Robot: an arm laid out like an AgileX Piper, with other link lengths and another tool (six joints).
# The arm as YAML. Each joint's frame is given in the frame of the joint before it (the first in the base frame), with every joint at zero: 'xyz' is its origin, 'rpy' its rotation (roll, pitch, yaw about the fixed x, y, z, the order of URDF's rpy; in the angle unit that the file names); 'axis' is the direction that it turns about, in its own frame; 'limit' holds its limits. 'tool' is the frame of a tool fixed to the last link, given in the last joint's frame.
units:
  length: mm
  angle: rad
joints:
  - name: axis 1
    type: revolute
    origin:
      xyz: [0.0, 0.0, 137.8]
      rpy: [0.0, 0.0, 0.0]
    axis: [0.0, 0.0, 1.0]
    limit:
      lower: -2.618
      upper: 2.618
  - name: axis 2
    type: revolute
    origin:
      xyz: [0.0, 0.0, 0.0]
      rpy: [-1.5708, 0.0, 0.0]
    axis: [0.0, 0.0, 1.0]
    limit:
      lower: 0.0
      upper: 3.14
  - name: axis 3
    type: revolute
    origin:
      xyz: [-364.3, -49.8, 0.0]
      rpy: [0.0, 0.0, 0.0]
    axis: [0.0, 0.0, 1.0]
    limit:
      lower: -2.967
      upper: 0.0
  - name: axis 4
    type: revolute
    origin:
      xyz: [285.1, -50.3, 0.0]
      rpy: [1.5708, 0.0, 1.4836]
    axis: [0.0, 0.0, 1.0]
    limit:
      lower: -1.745
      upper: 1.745
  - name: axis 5
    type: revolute
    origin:
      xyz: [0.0, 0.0, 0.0]
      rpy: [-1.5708, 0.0, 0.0]
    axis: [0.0, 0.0, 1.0]
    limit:
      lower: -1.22
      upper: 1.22
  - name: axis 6
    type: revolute
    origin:
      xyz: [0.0, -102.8, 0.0]
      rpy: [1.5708, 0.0, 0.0]
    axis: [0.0, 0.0, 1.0]
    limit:
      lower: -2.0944
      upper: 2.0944
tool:
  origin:
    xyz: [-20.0, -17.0, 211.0]
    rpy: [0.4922, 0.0, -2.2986]
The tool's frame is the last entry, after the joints.
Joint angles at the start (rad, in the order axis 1, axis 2, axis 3, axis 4, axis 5, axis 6):
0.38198 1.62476 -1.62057 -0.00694 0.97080 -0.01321
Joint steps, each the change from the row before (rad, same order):
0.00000 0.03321 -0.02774 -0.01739 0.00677 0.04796
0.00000 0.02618 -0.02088 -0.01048 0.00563 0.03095
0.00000 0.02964 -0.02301 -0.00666 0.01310 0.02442
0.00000 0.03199 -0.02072 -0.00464 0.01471 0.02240
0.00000 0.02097 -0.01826 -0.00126 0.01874 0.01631
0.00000 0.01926 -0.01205 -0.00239 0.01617 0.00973
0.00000 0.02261 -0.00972 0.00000 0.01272 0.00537
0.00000 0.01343 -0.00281 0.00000 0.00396 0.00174
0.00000 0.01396 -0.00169 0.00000 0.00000 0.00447
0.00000 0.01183 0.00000 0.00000 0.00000 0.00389
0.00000 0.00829 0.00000 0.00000 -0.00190 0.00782
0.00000 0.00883 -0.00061 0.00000 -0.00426 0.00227
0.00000 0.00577 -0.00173 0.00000 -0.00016 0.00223
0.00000 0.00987 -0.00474 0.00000 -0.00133 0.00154
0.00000 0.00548 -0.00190 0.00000 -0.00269 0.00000
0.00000 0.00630 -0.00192 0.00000 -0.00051 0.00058
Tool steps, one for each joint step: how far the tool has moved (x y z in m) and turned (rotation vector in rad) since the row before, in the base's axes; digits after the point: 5 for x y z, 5 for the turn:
0.01005 -0.00167 -0.00680 0.00747 0.01552 -0.03888
0.00732 -0.00056 -0.00611 0.00425 0.01266 -0.02529
0.00616 0.00007 -0.00885 0.00052 0.02062 -0.02038
0.00534 0.00030 -0.01190 -0.00144 0.02651 -0.01904
0.00200 -0.00004 -0.00747 -0.00028 0.02228 -0.01436
0.00118 -0.00053 -0.00882 -0.00578 0.02241 -0.00902
0.00154 0.00040 -0.01132 -0.00680 0.02460 -0.00519
0.00106 0.00036 -0.00746 -0.00457 0.01379 -0.00169
0.00171 0.00060 -0.00765 -0.00243 0.01204 -0.00387
0.00106 0.00035 -0.00716 -0.00258 0.01153 -0.00339
0.00111 0.00032 -0.00476 0.00123 0.00702 -0.00675
0.00189 0.00076 -0.00439 -0.00043 0.00399 -0.00178
0.00087 0.00031 -0.00271 -0.00043 0.00390 -0.00195
0.00217 0.00085 -0.00366 -0.00072 0.00374 -0.00129
0.00151 0.00063 -0.00205 -0.00033 0.00083 0.00013
0.00102 0.00040 -0.00291 -0.00118 0.00367 -0.00049

